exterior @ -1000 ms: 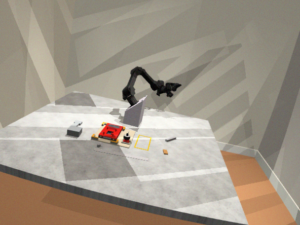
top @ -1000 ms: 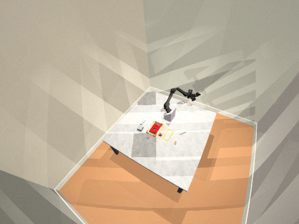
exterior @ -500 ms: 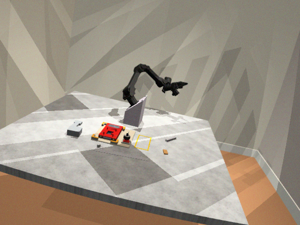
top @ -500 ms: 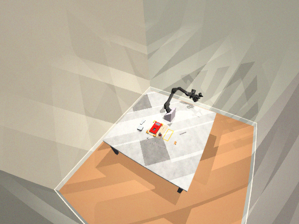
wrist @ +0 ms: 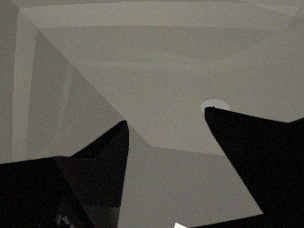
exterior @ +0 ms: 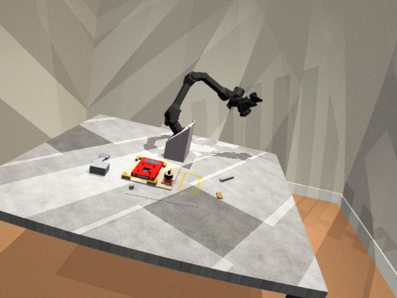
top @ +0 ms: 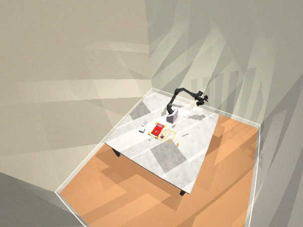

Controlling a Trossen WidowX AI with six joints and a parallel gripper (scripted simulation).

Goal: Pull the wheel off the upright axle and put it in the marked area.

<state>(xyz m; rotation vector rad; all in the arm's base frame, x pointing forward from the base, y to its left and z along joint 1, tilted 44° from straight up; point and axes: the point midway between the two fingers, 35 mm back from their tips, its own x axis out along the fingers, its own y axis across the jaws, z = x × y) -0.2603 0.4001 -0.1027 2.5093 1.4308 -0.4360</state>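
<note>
The wheel is 580 mm ahead of my gripper tip, 330 mm below it and 310 mm to the right of it. Round my gripper tip: axle 590 mm ahead, 330 mm below, 310 mm to the right; then long thin strip 730 mm ahead, 370 mm below, 290 mm to the right; then brown block 570 mm ahead, 360 mm below, 70 mm to the right.
</note>
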